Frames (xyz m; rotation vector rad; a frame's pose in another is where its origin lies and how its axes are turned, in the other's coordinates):
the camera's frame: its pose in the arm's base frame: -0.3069 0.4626 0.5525 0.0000 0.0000 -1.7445
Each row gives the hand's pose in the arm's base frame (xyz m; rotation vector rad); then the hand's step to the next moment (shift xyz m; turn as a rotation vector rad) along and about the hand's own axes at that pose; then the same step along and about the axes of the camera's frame.
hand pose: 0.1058 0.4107 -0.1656 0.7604 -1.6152 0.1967
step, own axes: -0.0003 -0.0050 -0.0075 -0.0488 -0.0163 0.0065
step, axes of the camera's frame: -0.0018 0.0088 -0.0002 -0.0023 0.0039 -0.0517
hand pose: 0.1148 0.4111 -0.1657 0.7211 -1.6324 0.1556
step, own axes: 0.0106 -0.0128 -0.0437 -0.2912 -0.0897 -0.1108
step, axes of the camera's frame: -0.0148 0.0416 0.0152 -0.1128 0.1302 -0.2747
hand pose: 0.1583 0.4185 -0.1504 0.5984 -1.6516 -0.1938
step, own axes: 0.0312 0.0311 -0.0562 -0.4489 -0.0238 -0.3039
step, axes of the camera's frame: -0.0302 0.0391 0.0515 -0.3137 0.2745 -0.3474
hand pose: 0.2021 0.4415 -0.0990 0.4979 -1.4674 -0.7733
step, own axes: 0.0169 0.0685 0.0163 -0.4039 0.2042 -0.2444
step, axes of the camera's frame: -0.0347 -0.0125 0.0623 -0.4374 0.2269 -0.1474
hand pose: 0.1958 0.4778 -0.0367 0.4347 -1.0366 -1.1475
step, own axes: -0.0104 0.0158 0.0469 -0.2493 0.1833 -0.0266
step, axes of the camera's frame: -0.0194 -0.0355 0.0303 -0.3048 0.0583 0.0131
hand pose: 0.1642 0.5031 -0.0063 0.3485 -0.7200 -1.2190
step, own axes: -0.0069 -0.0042 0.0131 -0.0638 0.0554 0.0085
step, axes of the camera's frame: -0.0044 -0.0139 0.0049 -0.0820 0.0101 0.0197
